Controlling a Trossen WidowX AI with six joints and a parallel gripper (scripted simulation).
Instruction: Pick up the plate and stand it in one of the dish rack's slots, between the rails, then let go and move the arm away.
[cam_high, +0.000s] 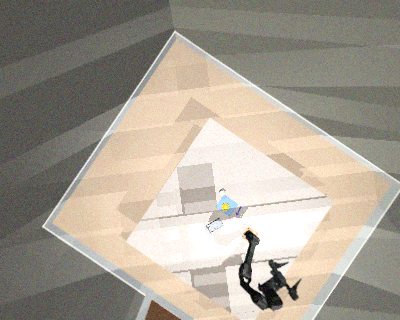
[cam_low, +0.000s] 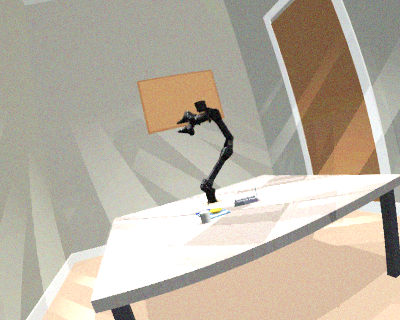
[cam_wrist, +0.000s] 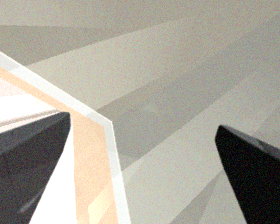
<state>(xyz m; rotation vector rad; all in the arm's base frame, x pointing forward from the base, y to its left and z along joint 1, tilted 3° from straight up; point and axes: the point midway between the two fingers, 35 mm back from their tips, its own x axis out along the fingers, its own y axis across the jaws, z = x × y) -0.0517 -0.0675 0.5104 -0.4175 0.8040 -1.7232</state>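
Right now the yellow plate is 50 cm below my gripper tip, 36 cm ahead of it and 6 cm to the left of it. The rest, counted from my gripper tip: cup (49 cm below, 47 cm ahead, 1 cm to the right); then light blue mat (51 cm below, 35 cm ahead, 4 cm to the left); then grey dish rack (49 cm below, 31 cm ahead, 24 cm to the left).
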